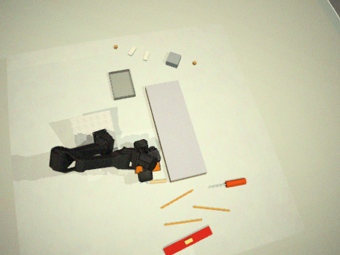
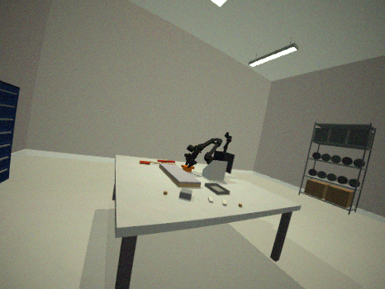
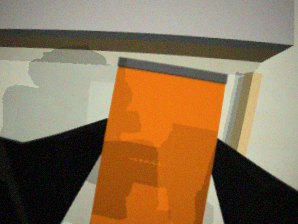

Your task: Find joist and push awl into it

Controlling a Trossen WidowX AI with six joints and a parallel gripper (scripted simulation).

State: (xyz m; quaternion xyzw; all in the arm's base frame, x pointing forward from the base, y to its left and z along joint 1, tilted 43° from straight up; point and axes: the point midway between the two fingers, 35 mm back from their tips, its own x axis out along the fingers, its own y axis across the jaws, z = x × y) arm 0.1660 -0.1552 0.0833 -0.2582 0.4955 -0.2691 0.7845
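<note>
Now: the small light 50 mm behind my gripper tip, 10 mm to the left of it and 40 mm below it. From my gripper tip the other things lie so: awl: 20 mm behind, 70 mm to the right, 40 mm below; red level: 50 mm ahead, 380 mm to the right, 30 mm below; orange stud finder: 30 mm behind, 10 mm to the left, 30 mm below.
</note>
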